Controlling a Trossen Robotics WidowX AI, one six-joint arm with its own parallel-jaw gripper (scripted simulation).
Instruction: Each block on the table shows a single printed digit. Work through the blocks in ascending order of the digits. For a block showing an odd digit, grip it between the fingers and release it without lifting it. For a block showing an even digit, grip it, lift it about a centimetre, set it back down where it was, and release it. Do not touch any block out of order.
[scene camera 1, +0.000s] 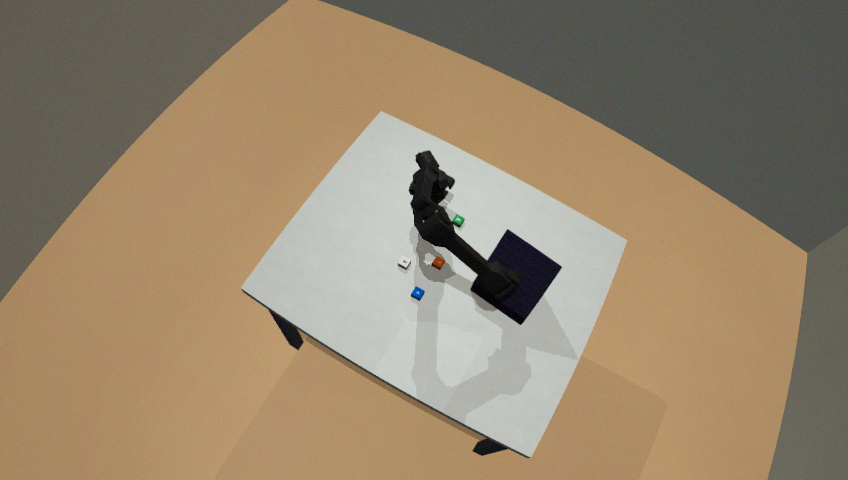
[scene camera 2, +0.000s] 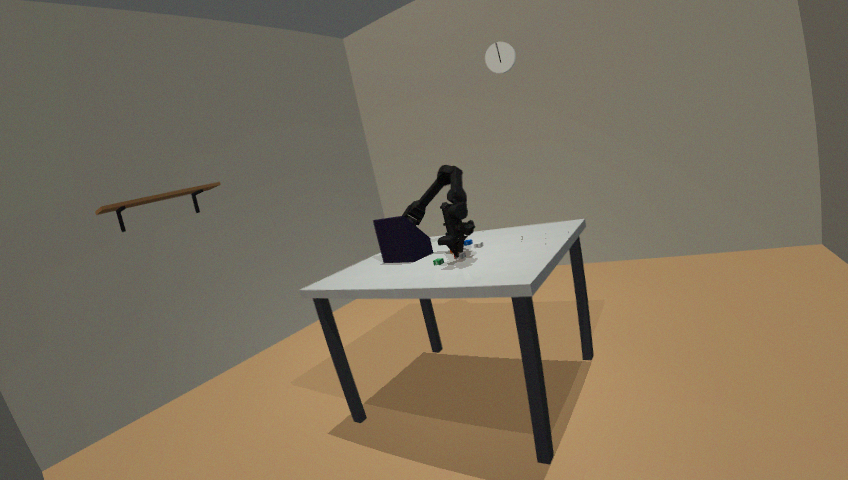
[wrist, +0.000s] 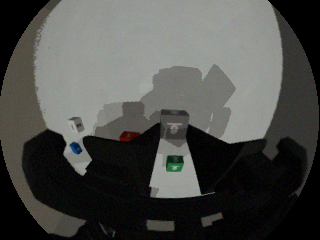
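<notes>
There is a grey block here, and my gripper (scene camera 2: 459, 255) holds the grey block. The wrist view gives me my gripper (wrist: 172, 126) too.
</notes>
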